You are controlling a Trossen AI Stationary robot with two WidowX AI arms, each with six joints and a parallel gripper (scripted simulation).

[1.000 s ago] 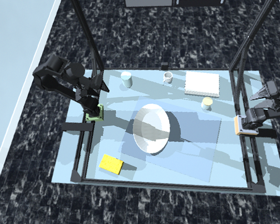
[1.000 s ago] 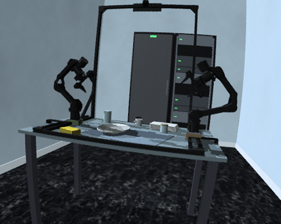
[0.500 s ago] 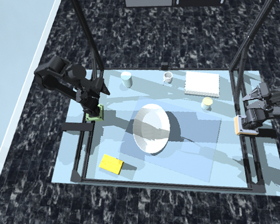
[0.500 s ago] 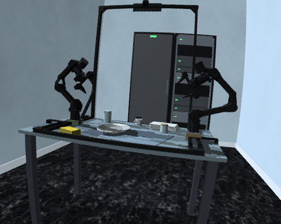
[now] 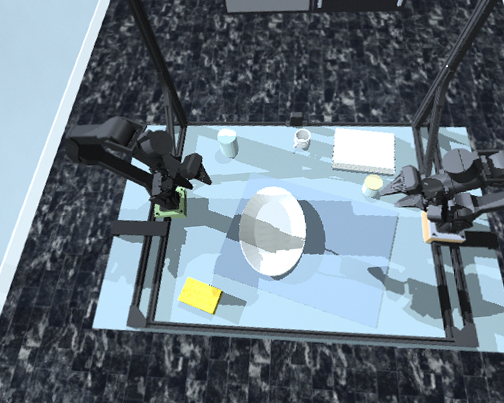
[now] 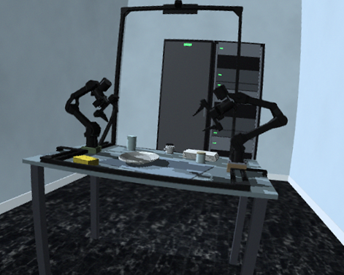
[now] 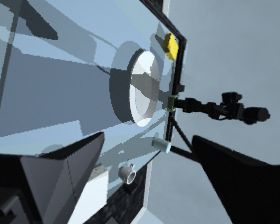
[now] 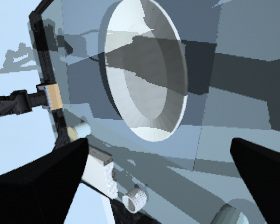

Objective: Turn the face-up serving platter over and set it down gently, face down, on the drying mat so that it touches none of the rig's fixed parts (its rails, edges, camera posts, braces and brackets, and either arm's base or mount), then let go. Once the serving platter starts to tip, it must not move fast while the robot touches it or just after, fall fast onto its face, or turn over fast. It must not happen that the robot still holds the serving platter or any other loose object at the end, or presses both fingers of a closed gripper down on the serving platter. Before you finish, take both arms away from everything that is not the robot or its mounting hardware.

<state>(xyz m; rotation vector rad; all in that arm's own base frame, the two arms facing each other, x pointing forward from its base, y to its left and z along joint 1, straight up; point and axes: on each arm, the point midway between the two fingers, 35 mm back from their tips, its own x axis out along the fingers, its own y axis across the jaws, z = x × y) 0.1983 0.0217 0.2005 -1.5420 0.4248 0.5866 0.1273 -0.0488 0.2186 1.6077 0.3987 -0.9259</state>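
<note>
Right now the white oval serving platter is 4 cm ahead of my right hand, 22 cm to the left of it and 24 cm below it. The rest, counted from my right hand: white folded stack: 29 cm behind, 51 cm to the left, 23 cm below; then blue drying mat: 6 cm ahead, 33 cm to the left, 26 cm below; then white mug: 31 cm behind, 29 cm to the left, 23 cm below.
Now: left hand 4 cm short of the white oval serving platter, 33 cm to the left of it and 24 cm above it. Also, from my left hand: white folded stack: 29 cm behind, 4 cm to the right, 23 cm below; blue drying mat: 6 cm ahead, 22 cm to the right, 26 cm below; white mug: 31 cm behind, 26 cm to the right, 23 cm below.
</note>
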